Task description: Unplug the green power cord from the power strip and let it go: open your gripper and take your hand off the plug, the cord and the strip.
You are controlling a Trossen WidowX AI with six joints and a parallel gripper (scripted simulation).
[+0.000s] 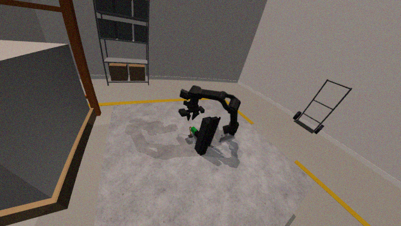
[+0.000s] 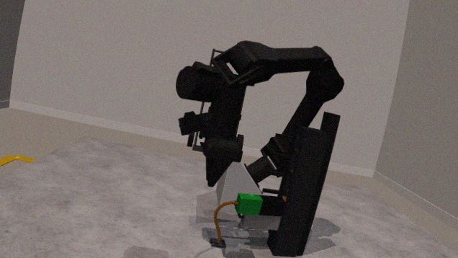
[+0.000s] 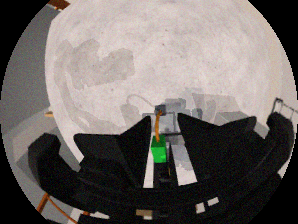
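Now: the green plug 10 cm to the left of my gripper tip and 2 cm below it.
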